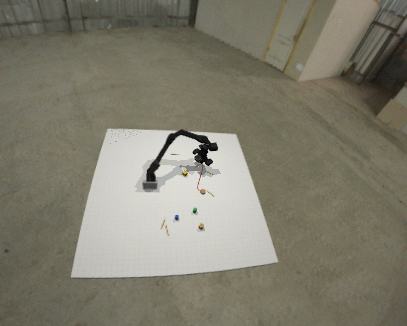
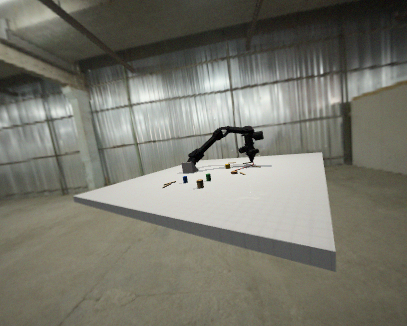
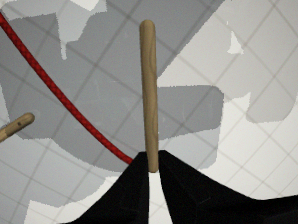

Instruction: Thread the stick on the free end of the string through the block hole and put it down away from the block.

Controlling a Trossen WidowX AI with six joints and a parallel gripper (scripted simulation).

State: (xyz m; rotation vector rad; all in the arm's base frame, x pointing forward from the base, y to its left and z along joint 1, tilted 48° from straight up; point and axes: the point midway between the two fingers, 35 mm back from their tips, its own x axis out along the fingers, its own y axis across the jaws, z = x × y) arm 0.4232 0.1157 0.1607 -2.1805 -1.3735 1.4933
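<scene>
Right now the yellowish block is 15 cm behind my gripper tip and 10 cm to the right of it. The rest, counted from my gripper tip: green piece: 12 cm behind, 44 cm to the right; round wooden button: 3 cm behind, 28 cm to the right, 1 cm below; thin wooden stick: 1 cm behind, 1 cm to the right.
</scene>
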